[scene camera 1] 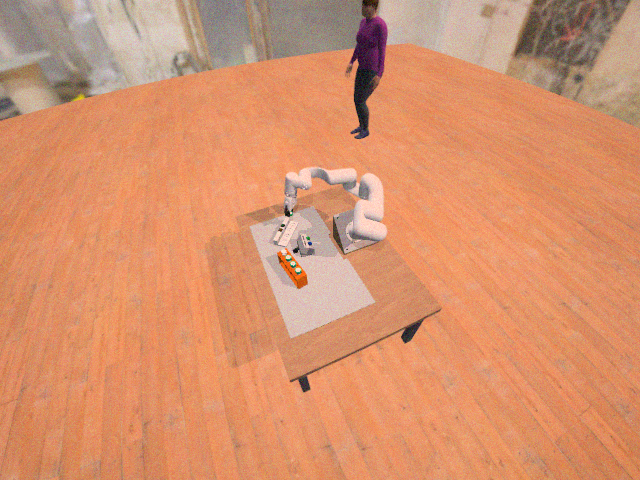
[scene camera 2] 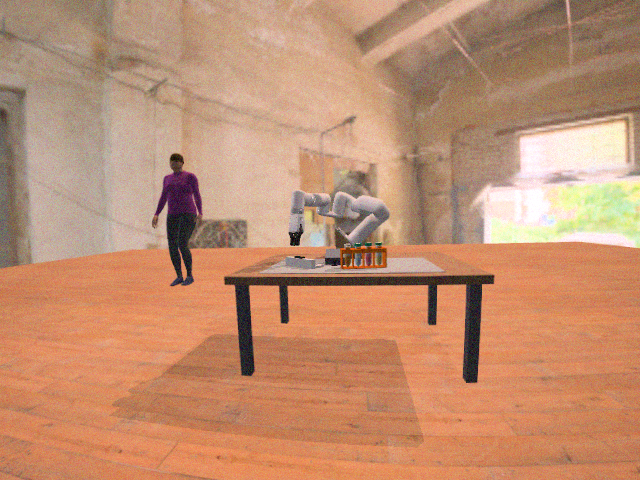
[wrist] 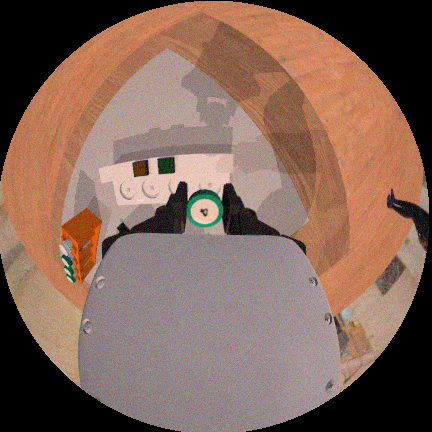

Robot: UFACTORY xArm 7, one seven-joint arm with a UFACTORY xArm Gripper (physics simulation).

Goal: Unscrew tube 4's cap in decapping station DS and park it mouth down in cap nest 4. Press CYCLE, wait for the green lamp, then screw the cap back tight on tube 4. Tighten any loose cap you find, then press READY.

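Pixels of known places: gripper, fingertip midpoint: (scene camera 1: pixel 288 214) (scene camera 2: pixel 294 245) (wrist: pixel 204 195); arm's base, origin of the base link: (scene camera 2: pixel 352 242).
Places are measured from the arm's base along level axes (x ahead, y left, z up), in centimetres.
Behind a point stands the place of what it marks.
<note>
My gripper (scene camera 1: pixel 288 212) {z 1.4, x 33.5, y -28.4 cm} (scene camera 2: pixel 294 241) {z 1.4, x 33.5, y -28.4 cm} (wrist: pixel 204 195) {z 1.4, x 33.5, y -28.4 cm} is shut on a green-rimmed cap (wrist: pixel 198 209) {z 3.0, x 33.1, y -27.6 cm} with a white top marked 4. It is raised above the table; no tube shows below the fingers in scene camera 2. The white nest block (scene camera 1: pixel 281 239) {z -7.6, x 42.5, y -17.5 cm} (scene camera 2: pixel 305 263) {z -6.7, x 44.9, y -19.8 cm} (wrist: pixel 145 199) {z -8.0, x 37.5, y -17.2 cm} is below, with round nests partly hidden by the fingers; a dark amber square (wrist: pixel 140 168) {z -3.7, x 41.1, y -22.7 cm} and a dark green square (wrist: pixel 166 165) {z -3.7, x 38.7, y -25.9 cm} are on it. The orange rack (scene camera 1: pixel 302 282) {z -4.9, x 40.1, y 19.8 cm} (scene camera 2: pixel 363 267) {z -8.7, x 45.2, y 9.3 cm} (wrist: pixel 81 226) {z -3.6, x 44.7, y -1.7 cm} holds tubes; three tops are green and one end top is whitish. I cannot tell whether any cap is loose.
A grey box (scene camera 1: pixel 307 250) {z -4.1, x 30.6, y 0.1 cm} (scene camera 2: pixel 332 256) {z -4.7, x 33.8, y -7.6 cm} with green and blue buttons stands between the nest block and the arm base (scene camera 1: pixel 341 235) {z 0.3, x 9.0, y 0.2 cm}. A small black part (scene camera 1: pixel 295 250) {z -8.0, x 36.7, y -5.8 cm} (wrist: pixel 123 228) {z -8.9, x 36.8, y -6.6 cm} is beside the box. A grey mat (scene camera 1: pixel 330 304) {z -9.1, x 30.0, y 35.4 cm} lies under them. A person (scene camera 1: pixel 369 51) (scene camera 2: pixel 179 196) stands beyond the table.
</note>
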